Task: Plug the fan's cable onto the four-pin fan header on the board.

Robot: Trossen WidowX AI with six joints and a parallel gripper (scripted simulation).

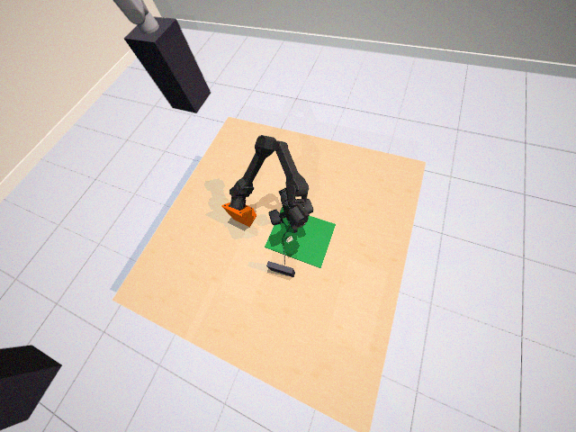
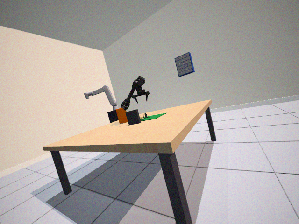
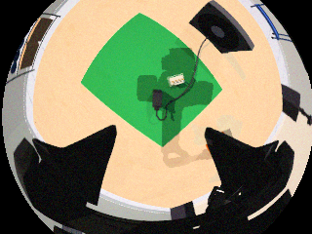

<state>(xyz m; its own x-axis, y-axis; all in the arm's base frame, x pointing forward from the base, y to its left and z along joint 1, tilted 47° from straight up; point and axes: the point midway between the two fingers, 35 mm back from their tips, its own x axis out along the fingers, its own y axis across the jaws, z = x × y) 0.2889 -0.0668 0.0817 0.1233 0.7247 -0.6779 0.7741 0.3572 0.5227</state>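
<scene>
Right now the black fan plug is 140 mm below my gripper tip. Round my gripper tip: green board (170 mm below, 40 mm ahead, 20 mm to the right); then four-pin fan header (160 mm below, 60 mm to the right, 10 mm behind); then black fan (210 mm to the right, 100 mm below, 20 mm ahead).
</scene>
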